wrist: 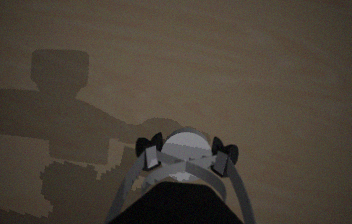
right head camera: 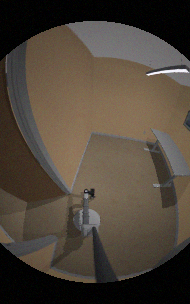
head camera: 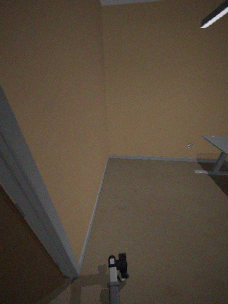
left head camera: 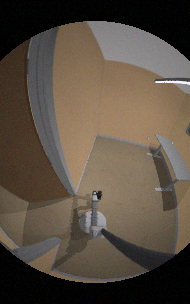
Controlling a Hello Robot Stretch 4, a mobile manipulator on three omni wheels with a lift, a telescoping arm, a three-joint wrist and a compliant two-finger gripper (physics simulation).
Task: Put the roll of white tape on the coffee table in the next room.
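Places are measured from the robot's base along level axes (x ahead, y left, z up), in centimetres.
Pixels of known places: gripper, fingertip midpoint: point(wrist: 186, 147).
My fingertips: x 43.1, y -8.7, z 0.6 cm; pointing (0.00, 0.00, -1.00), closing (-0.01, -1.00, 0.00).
Behind a point stands the place of what it marks.
The roll of white tape point(wrist: 187, 143) @[x 44.4, y -8.8, z 4.7 cm] shows in the wrist view as a pale round disc between the two dark fingertips, above the floor. My gripper point(wrist: 186, 147) @[x 43.1, y -8.7, z 0.6 cm] point(head camera: 119, 266) point(left head camera: 97, 195) @[x 43.1, y -8.7, z 0.6 cm] point(right head camera: 89, 192) is shut on it, one finger pad at each side. The grey finger bands cross over its lower part. In the head views the gripper is small and dark at the end of the short arm, and the roll cannot be made out there. A coffee table does not show in these views.
A grey door frame point(head camera: 35, 210) @[x 48.5, y 36.3, z 98.4 cm] point(left head camera: 42, 100) @[x 48.2, y 34.0, z 147.7 cm] point(right head camera: 18, 100) @[x 48.2, y 34.0, z 152.8 cm] stands close at the left, with another grey frame piece at the lower left of the side head views. A grey desk point(head camera: 220, 143) @[x 156.9, y -176.9, z 69.2 cm] point(left head camera: 172, 156) @[x 94.9, y -176.9, z 69.2 cm] point(right head camera: 170, 151) @[x 93.0, y -177.6, z 69.2 cm] stands along the right wall. A bare wall closes the far end.
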